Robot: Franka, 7 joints.
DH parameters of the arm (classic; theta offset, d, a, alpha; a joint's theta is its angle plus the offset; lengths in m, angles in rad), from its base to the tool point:
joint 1: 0 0.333 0 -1.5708
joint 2: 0 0 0 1.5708
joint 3: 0 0.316 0.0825 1.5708
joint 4: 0 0 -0.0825 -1.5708
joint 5: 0 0.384 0 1.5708
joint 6: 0 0 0.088 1.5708
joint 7: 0 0.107 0 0
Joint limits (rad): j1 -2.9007..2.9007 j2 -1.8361..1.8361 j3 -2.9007..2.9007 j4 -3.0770..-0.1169 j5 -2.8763..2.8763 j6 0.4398..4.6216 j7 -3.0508..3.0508
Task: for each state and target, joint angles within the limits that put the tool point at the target. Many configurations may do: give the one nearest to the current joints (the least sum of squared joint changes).
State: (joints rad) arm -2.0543 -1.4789 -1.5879 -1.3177 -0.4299 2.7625 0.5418
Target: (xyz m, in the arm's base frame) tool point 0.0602 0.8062 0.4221
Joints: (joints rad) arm -2.3123 -1.4644 -1.5680 -1.1499 -0.4254 2.8053 0.5418
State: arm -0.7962 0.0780 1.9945 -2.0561 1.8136 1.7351 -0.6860
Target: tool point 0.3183 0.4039 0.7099
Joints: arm -1.0218 0.4259 1.9807 -1.8894 1.8239 1.6159 -0.6860
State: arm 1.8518 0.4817 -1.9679 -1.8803 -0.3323 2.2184 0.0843
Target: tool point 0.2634 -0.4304 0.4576
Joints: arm 1.3886 0.2211 -2.4023 -2.2128 -0.3581 2.1122 0.0843
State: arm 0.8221 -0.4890 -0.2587 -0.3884 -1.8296 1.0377 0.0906
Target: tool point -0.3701 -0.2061 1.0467
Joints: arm 0.2684 -0.6937 -0.1024 -0.3822 -2.0101 1.7001 0.0906
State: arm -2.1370 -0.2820 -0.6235 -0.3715 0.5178 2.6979 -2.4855
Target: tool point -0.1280 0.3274 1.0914
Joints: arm -2.2493 -0.6234 -0.7783 -0.8867 0.5340 2.5378 -2.4855
